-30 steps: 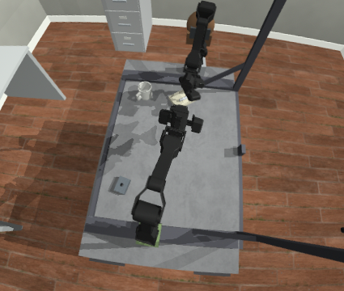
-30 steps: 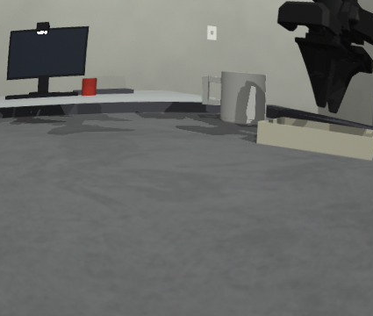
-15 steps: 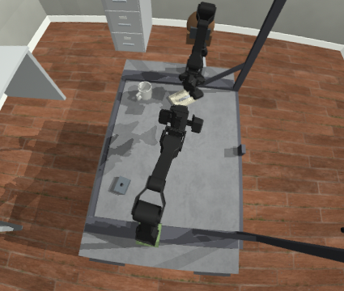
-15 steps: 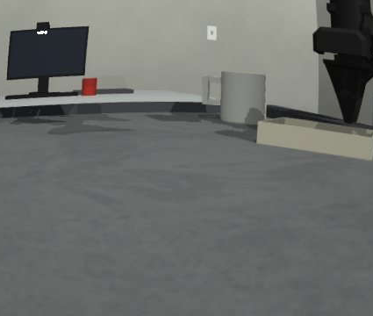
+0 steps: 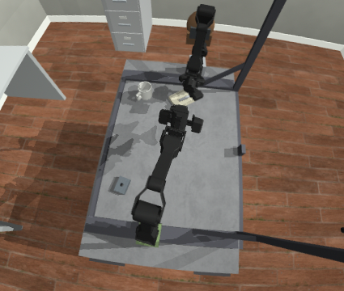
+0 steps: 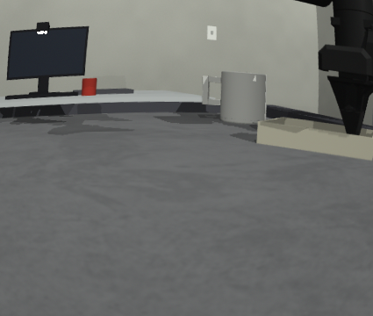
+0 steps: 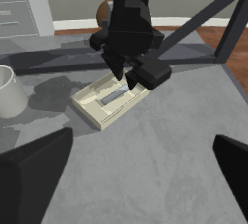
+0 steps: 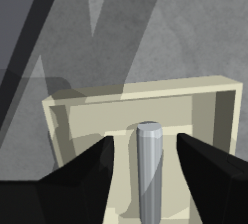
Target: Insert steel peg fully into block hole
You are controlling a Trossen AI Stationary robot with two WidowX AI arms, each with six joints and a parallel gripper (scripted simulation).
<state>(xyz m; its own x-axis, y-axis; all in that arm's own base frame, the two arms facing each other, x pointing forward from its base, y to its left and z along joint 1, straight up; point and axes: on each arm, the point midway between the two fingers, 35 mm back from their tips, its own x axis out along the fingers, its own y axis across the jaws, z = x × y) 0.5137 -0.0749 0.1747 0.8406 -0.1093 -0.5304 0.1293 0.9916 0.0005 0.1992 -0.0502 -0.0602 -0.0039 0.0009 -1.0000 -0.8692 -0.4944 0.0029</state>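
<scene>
My right gripper is now 20 mm short of the steel peg, 20 mm to the right of it and 40 mm above it. Also, from my right hand: shallow tray (30 mm ahead, 30 mm to the left, 40 mm below).
</scene>
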